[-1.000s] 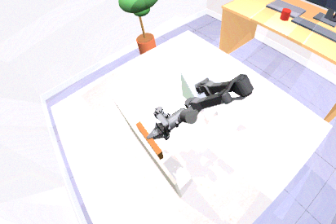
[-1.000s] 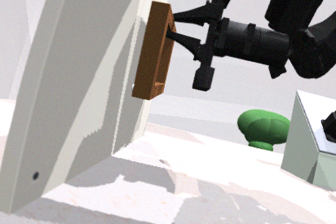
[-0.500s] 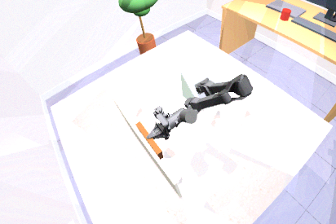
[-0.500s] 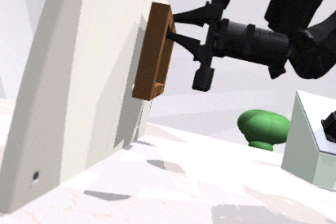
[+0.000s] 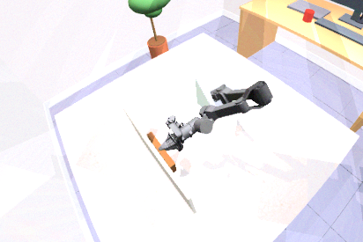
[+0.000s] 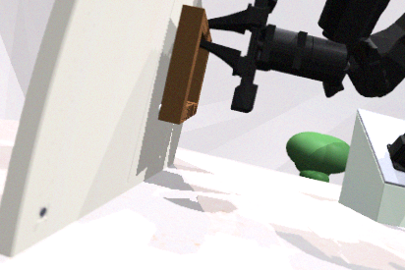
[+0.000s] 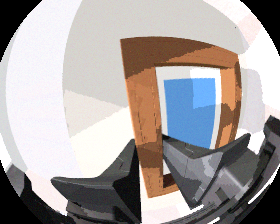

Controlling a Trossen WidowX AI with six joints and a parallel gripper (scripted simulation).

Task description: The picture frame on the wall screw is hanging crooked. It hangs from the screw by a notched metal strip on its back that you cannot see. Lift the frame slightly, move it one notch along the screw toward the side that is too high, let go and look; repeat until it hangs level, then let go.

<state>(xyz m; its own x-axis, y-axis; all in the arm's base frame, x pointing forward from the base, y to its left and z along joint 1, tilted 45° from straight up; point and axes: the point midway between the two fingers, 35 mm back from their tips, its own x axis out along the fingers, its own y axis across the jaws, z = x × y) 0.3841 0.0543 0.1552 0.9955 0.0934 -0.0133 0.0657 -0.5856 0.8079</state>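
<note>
Now: gripper tip 1 cm to the left of the brown picture frame and 5 cm above it. Also, from my gripper tip: wall panel (1 cm ahead, 1 cm to the left, 6 cm below).
</note>
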